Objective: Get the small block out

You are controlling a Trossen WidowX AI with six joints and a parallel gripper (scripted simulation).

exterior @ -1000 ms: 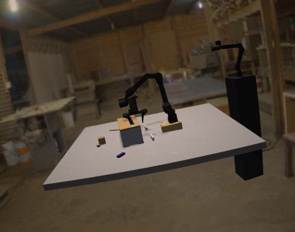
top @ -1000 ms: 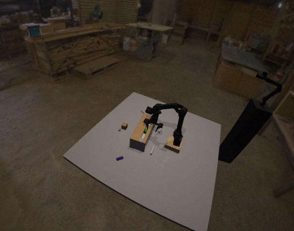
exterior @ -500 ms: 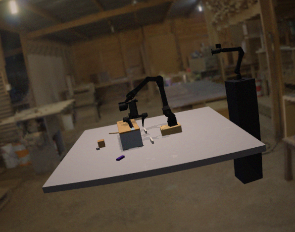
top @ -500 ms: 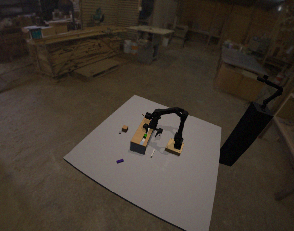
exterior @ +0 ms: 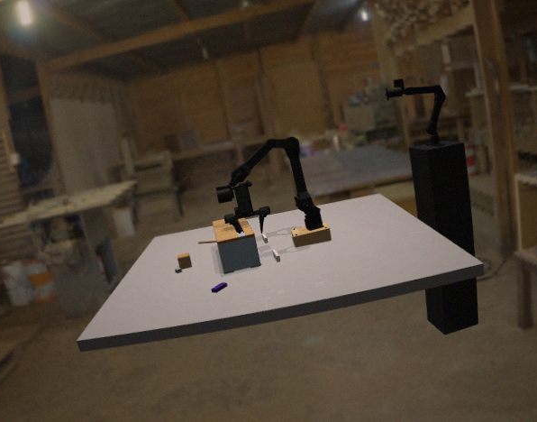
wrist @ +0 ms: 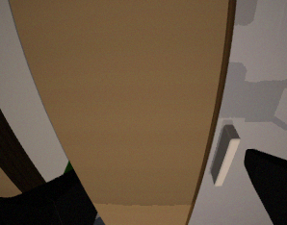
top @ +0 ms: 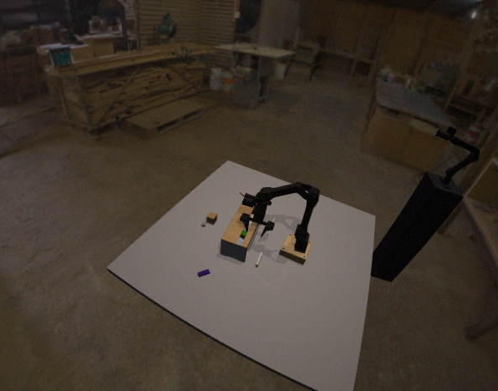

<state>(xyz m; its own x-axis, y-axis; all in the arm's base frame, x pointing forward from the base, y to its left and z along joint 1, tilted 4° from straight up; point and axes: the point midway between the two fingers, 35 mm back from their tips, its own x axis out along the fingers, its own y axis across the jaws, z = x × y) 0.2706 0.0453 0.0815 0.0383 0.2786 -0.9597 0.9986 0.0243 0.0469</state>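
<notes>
My gripper tip is now 5 cm short of the block and 2 cm to the right of it. From my gripper tip the other things lie so: thin wooden stick (16 cm ahead, 38 cm to the right, 9 cm below).
</notes>
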